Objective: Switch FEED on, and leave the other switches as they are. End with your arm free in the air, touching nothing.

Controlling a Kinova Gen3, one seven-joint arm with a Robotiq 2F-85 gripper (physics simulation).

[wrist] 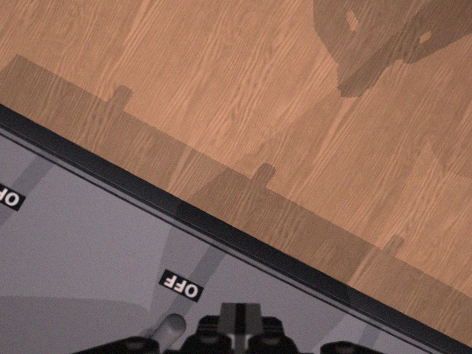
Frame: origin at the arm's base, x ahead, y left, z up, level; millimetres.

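Seen in the pictures: gripper, fingertip midpoint: (240,329).
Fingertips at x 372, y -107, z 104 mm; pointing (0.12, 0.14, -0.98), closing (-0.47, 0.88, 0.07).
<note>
Offsets run from my fingertips to a thing's top centre. "spot": to the spot under its first point. Level surfaces: height alone.
A grey switch panel @(spot: 37 mm ahead, 75 mm right, 117 mm down) (90,230) fills the lower left of the wrist view. A grey lever @(spot: 41 mm ahead, 12 mm right, 60 mm down) (172,326) stands at the bottom, its tip towards a black OFF label @(spot: 41 mm ahead, 11 mm right, 114 mm down) (181,285); its base is mostly hidden behind the gripper. By its place on the panel it appears to be the FEED switch, but no name plate shows. My gripper (240,329) is shut and empty at the bottom centre, just right of that lever in the view. Whether it touches the lever I cannot tell.
Part of another OFF label @(spot: 41 mm ahead, 124 mm right, 114 mm down) (11,198) shows at the left edge. The panel's dark rim @(spot: 11 mm ahead, 15 mm right, 159 mm down) (200,220) runs diagonally across the view. Beyond it lies the wooden table top @(191 mm down) (210,75), with shadows of the panel, levers and gripper.
</note>
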